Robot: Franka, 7 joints.
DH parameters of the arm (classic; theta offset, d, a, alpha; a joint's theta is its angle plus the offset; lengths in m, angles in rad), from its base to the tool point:
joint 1: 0 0.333 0 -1.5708
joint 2: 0 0 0 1.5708
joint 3: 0 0.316 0.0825 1.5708
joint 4: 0 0 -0.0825 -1.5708
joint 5: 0 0.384 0 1.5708
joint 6: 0 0 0.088 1.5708
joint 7: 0 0.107 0 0
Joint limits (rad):
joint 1: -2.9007..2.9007
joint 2: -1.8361..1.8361
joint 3: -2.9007..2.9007
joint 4: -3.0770..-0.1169
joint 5: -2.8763..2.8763
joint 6: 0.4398..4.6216
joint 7: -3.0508..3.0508
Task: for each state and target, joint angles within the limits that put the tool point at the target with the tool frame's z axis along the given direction. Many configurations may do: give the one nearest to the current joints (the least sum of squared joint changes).
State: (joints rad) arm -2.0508 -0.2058 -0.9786 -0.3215 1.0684 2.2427 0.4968
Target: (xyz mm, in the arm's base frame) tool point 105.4 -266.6 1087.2 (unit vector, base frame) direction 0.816 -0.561 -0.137
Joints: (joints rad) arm -1.3178 0.2060 -0.5966 -0.1174 1.3080 1.6203 0.4968
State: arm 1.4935 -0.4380 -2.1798 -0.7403 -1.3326 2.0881 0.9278
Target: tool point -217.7 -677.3 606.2 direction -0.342 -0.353 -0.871
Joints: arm 0.6837 -0.5424 -2.2434 -1.1690 -0.7545 1.9238 0.9278
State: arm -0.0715 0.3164 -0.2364 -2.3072 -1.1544 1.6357 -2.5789
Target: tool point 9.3 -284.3 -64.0 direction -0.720 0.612 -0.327
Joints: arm -1.0432 0.9954 -0.2437 -2.3275 -0.4369 2.1435 -2.5789
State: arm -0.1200 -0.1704 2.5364 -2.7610 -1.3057 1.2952 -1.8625
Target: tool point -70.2 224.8 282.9 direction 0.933 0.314 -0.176
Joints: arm -0.2812 0.5398 2.5819 -3.0102 -1.2169 1.2548 -1.8625
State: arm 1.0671 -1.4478 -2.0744 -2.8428 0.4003 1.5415 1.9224
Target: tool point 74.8 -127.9 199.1 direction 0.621 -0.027 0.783
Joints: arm 0.3481 -0.7270 -2.6160 -3.0093 0.7943 1.2723 1.9224
